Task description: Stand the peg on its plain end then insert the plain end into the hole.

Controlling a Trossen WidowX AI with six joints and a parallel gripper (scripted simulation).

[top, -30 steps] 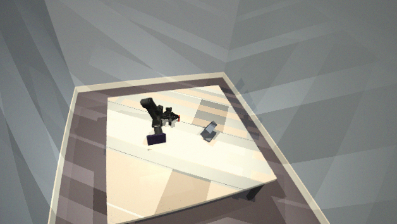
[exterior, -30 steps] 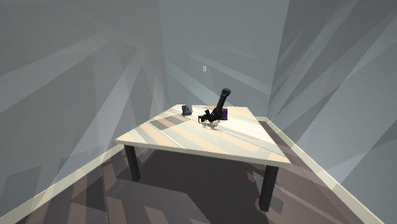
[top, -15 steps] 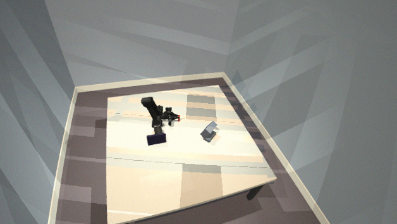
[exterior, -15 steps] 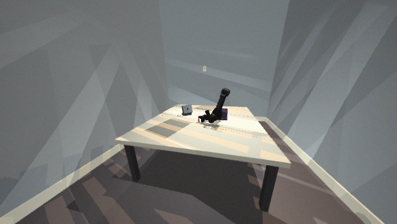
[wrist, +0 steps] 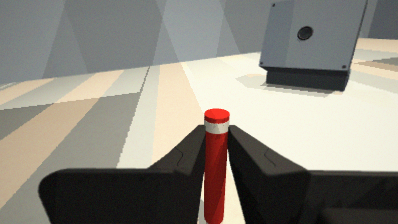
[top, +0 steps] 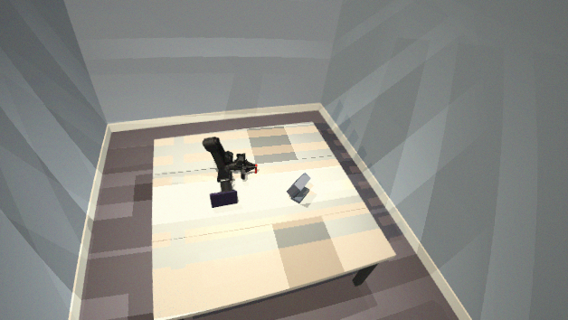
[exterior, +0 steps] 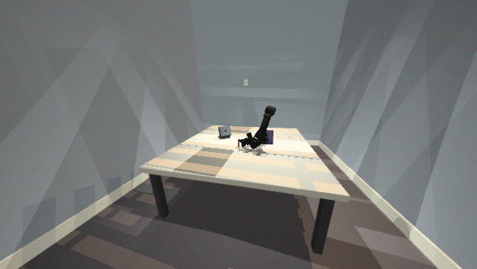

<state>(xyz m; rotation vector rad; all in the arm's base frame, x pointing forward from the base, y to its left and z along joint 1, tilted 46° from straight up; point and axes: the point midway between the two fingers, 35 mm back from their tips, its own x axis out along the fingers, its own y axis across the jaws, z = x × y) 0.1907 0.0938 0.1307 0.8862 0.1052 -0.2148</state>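
My gripper tip is now 1 cm above the red peg. From my gripper tip the other things lie so: sloped panel 22 cm ahead, 23 cm to the right, 2 cm above.
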